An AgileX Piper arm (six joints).
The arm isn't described. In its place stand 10 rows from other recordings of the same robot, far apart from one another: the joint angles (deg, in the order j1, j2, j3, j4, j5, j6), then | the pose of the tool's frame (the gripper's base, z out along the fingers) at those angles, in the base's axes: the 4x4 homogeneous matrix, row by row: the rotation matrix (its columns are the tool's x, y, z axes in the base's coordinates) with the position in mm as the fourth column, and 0 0 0 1 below.
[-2.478, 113.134, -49.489, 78.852, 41.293, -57.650] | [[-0.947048, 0.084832, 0.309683, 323.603], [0.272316, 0.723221, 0.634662, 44.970], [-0.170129, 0.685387, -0.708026, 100.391], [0, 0, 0, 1]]
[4.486, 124.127, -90.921, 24.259, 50.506, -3.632] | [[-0.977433, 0.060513, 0.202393, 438.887], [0.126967, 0.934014, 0.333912, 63.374], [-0.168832, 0.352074, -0.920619, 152.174], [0, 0, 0, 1]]
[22.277, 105.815, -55.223, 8.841, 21.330, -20.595] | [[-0.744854, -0.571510, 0.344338, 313.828], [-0.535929, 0.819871, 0.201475, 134.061], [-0.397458, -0.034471, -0.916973, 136.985], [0, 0, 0, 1]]
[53.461, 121.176, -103.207, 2.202, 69.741, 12.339] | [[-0.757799, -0.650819, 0.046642, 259.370], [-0.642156, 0.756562, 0.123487, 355.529], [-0.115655, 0.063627, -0.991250, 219.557], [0, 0, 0, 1]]
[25.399, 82.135, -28.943, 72.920, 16.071, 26.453] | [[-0.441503, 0.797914, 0.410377, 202.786], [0.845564, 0.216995, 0.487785, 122.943], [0.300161, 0.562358, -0.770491, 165.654], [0, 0, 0, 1]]
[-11.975, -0.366, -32.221, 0.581, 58.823, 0.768] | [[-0.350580, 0.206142, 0.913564, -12.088], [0.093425, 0.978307, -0.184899, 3.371], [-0.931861, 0.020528, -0.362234, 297.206], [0, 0, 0, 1]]
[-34.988, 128.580, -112.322, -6.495, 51.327, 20.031] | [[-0.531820, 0.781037, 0.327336, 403.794], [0.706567, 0.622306, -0.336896, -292.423], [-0.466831, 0.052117, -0.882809, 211.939], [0, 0, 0, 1]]
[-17.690, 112.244, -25.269, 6.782, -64.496, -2.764] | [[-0.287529, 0.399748, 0.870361, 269.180], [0.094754, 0.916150, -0.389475, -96.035], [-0.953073, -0.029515, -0.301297, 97.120], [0, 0, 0, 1]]
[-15.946, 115.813, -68.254, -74.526, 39.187, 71.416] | [[-0.775508, 0.569750, 0.271979, 368.290], [0.237003, 0.662016, -0.711031, -162.862], [-0.585164, -0.486950, -0.648431, 147.988], [0, 0, 0, 1]]
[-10.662, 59.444, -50.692, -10.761, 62.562, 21.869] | [[-0.786273, 0.498491, 0.365078, 172.120], [0.439145, 0.866496, -0.237352, -47.749], [-0.434656, -0.026301, -0.900212, 309.411], [0, 0, 0, 1]]
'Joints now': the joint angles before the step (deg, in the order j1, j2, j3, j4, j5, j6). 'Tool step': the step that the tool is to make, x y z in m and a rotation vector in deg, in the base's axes. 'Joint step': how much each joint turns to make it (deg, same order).
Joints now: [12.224, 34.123, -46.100, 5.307, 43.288, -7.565]
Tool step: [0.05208, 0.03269, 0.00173, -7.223, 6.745, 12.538]
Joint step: [5.531, 14.964, -6.722, 4.703, 1.215, -11.414]
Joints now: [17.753, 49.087, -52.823, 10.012, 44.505, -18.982]
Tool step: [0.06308, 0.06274, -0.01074, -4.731, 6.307, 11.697]
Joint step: [9.242, 18.987, -10.040, 1.116, -0.824, -4.032]
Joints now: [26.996, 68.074, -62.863, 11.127, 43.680, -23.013]
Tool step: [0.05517, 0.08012, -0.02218, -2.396, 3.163, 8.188]
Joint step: [7.957, 19.053, -13.284, 0.169, -1.751, -0.827]
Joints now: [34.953, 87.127, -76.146, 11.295, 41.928, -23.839]
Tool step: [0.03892, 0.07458, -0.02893, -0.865, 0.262, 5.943]
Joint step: [5.381, 16.338, -14.126, 0.294, -1.349, -1.176]
